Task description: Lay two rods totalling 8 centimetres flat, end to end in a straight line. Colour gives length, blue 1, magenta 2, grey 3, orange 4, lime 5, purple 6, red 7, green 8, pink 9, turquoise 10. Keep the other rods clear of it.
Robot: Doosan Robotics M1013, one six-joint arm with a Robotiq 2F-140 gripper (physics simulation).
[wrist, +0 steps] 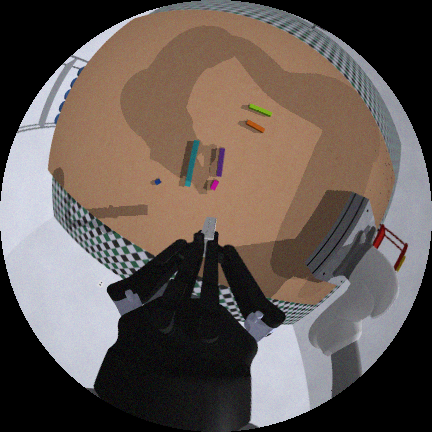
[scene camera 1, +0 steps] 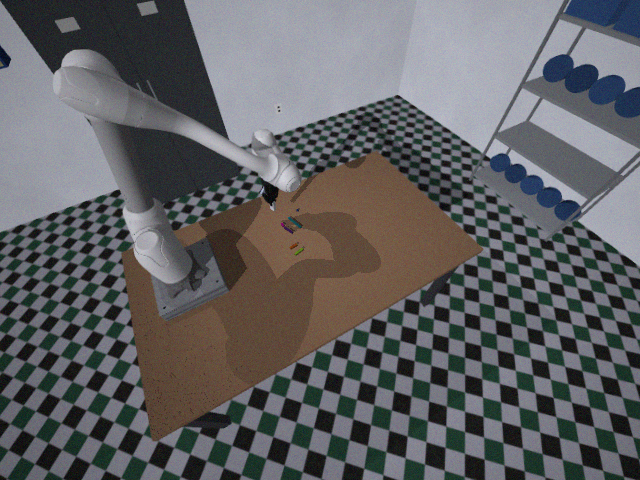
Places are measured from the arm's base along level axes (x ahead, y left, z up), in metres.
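Pixels of known places: gripper, fingertip midpoint: (wrist: 210,224) (scene camera 1: 273,209); arm's base, link origin: (wrist: 353,255) (scene camera 1: 181,273).
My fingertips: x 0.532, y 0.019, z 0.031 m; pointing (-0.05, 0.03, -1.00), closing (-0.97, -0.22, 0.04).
Note:
Ahead of a thing's pixels: the offset from my fingertips to its top centre. Level surfaces: height alone.
The purple rod @(0.094 m right, 0.014 m ahead, 0.092 m down) (scene camera 1: 288,229) (wrist: 220,162) lies flat on the table. The magenta rod @(0.044 m right, 0.011 m ahead, 0.092 m down) (scene camera 1: 282,224) (wrist: 214,185) lies near its end; in the wrist view a narrow gap shows between them, and the magenta rod sits slightly to the left of the purple rod's line and is turned a little. The turquoise rod @(0.075 m right, 0.071 m ahead, 0.092 m down) (scene camera 1: 295,222) (wrist: 192,163) lies beside them, apart and roughly parallel to the purple one. My gripper (scene camera 1: 272,206) (wrist: 210,224) is shut and empty, above the table, off the magenta rod's far side from the purple rod.
The orange rod @(0.196 m right, 0.028 m back, 0.092 m down) (scene camera 1: 294,245) (wrist: 255,126) and lime rod @(0.240 m right, 0.027 m back, 0.092 m down) (scene camera 1: 299,251) (wrist: 260,110) lie side by side, apart from the others. A small blue rod @(0.015 m right, 0.136 m ahead, 0.092 m down) (scene camera 1: 297,209) (wrist: 157,181) lies beyond the turquoise one. The arm's base plate (scene camera 1: 219,287) is on the table @(0.103 m down) (scene camera 1: 392,217).

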